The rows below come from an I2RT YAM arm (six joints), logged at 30 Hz.
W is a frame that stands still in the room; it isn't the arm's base.
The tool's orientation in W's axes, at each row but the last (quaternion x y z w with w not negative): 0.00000, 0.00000, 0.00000, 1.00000; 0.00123, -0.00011, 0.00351, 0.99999; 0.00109, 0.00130, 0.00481, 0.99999; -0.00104, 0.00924, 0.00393, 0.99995; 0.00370, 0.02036, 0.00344, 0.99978; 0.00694, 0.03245, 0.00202, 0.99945
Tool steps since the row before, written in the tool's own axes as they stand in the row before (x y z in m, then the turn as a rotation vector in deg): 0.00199, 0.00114, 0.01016, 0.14, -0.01, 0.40; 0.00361, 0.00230, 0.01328, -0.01, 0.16, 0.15; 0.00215, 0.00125, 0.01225, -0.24, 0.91, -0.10; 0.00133, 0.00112, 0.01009, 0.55, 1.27, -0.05; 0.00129, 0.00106, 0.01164, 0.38, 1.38, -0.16; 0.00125, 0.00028, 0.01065, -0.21, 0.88, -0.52
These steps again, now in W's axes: 0.00199, 0.00114, 0.01016, 0.14, -0.01, 0.40; 0.00359, 0.00229, 0.01329, -0.01, 0.16, 0.15; 0.00217, 0.00124, 0.01225, -0.25, 0.91, -0.10; 0.00151, 0.00115, 0.01006, 0.54, 1.27, -0.06; 0.00176, 0.00098, 0.01159, 0.36, 1.38, -0.16; 0.00194, 0.00014, 0.01055, -0.25, 0.89, -0.49
